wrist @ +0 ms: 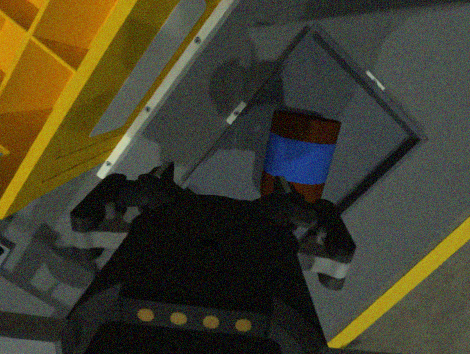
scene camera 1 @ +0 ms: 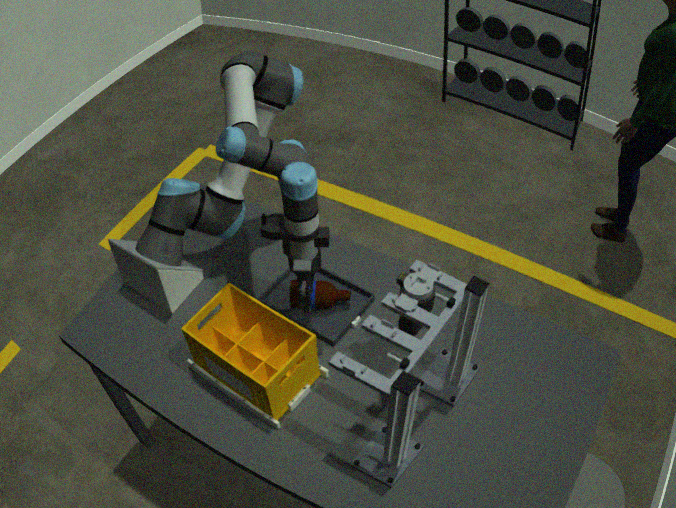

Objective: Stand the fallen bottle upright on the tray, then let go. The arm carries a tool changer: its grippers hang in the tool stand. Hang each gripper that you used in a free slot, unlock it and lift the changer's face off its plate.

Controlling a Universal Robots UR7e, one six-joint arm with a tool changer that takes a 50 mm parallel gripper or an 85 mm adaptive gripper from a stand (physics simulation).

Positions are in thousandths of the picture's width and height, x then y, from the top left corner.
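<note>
I can see a tool stand (scene camera 1: 576,893), and with it in the scene there is a brown bottle (scene camera 1: 482,580).
</note>
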